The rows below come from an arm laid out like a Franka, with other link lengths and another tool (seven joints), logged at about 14 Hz.
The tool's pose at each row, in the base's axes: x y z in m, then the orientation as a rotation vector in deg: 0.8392 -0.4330 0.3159 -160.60 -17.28 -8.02; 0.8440 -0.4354 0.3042 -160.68 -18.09 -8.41; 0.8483 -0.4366 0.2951 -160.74 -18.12 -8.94; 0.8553 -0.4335 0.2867 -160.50 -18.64 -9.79; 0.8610 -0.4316 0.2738 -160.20 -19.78 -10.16; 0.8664 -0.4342 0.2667 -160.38 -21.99 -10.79; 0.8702 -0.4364 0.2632 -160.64 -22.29 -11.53; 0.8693 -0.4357 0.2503 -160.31 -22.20 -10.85; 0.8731 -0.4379 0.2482 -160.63 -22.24 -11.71; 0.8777 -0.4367 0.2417 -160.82 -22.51 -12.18; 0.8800 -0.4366 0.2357 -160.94 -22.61 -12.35; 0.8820 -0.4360 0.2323 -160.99 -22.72 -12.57; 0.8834 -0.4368 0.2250 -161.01 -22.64 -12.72; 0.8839 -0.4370 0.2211 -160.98 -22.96 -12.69; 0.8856 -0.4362 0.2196 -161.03 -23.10 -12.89; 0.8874 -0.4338 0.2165 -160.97 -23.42 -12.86
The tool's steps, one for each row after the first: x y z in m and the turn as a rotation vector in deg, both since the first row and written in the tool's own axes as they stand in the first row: 0.0027 0.0068 0.0106 -0.18 0.16 -0.60; 0.0055 0.0116 0.0191 -0.30 0.51 -0.68; 0.0118 0.0128 0.0284 -0.20 1.05 -1.14; 0.0160 0.0162 0.0416 -0.04 1.20 -1.98; 0.0199 0.0220 0.0478 -0.47 1.33 -3.57; 0.0227 0.0259 0.0506 -0.85 1.76 -3.85; 0.0203 0.0289 0.0630 -0.43 1.36 -3.72; 0.0233 0.0325 0.0645 -0.86 1.89 -3.83; 0.0271 0.0343 0.0713 -1.14 2.15 -4.06; 0.0286 0.0366 0.0772 -1.29 2.23 -4.14; 0.0302 0.0375 0.0807 -1.38 2.36 -4.24; 0.0305 0.0407 0.0874 -1.41 2.47 -4.20; 0.0304 0.0422 0.0911 -1.41 2.41 -4.42; 0.0321 0.0423 0.0929 -1.50 2.52 -4.54; 0.0339 0.0414 0.0967 -1.47 2.47 -4.75
